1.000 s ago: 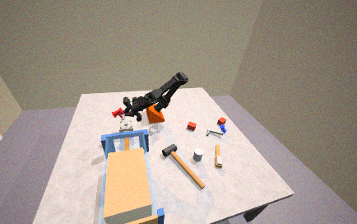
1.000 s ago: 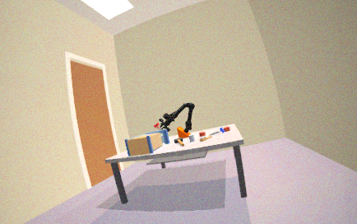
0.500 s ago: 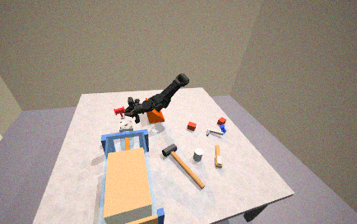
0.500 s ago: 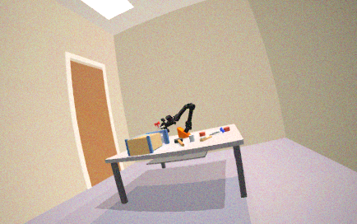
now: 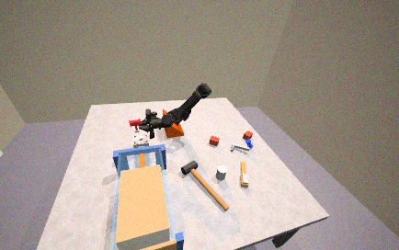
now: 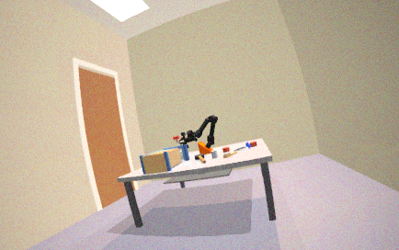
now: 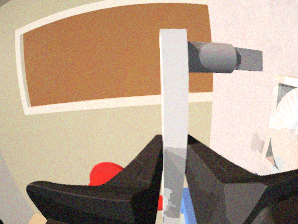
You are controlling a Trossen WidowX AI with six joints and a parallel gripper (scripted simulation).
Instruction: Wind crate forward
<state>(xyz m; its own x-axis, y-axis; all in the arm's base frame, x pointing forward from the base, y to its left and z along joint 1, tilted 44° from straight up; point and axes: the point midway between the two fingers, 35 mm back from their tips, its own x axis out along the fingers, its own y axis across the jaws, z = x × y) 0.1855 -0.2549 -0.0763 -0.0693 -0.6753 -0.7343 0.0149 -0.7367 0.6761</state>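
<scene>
The red grip lies 50 mm ahead of my gripper tip, 40 mm above it and 10 mm to the left of it. The rest, counted from my gripper tip: frame (160 mm ahead, 90 mm below, 20 mm to the left); red-handled winch handle (10 mm to the left, 10 mm ahead, 10 mm above); grey hand winch (160 mm below, 10 mm to the left, 10 mm behind).
</scene>
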